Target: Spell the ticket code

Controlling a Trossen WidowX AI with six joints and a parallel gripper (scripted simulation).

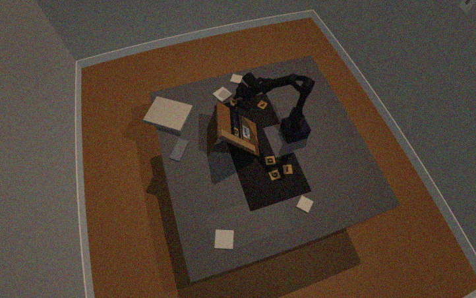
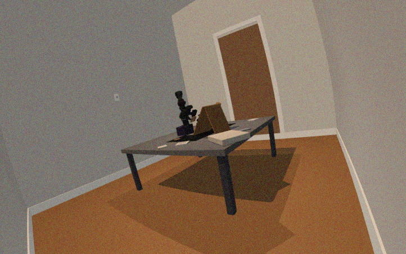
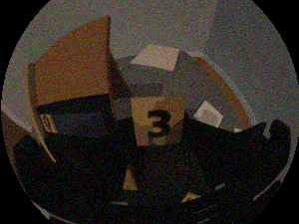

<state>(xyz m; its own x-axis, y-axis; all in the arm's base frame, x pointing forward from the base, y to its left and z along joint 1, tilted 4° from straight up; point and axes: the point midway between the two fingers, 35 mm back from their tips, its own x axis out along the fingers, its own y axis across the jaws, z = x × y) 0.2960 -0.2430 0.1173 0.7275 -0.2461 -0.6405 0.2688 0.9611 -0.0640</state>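
Right now the white ticket is 18 cm to the left of my gripper tip, 8 cm below it and 2 cm behind it. Also, from my gripper tip: black mat: 25 cm to the left, 17 cm below, 12 cm behind; grey slab: 41 cm ahead, 17 cm below, 11 cm to the left; letter tile: 22 cm behind, 17 cm below, 4 cm to the right.
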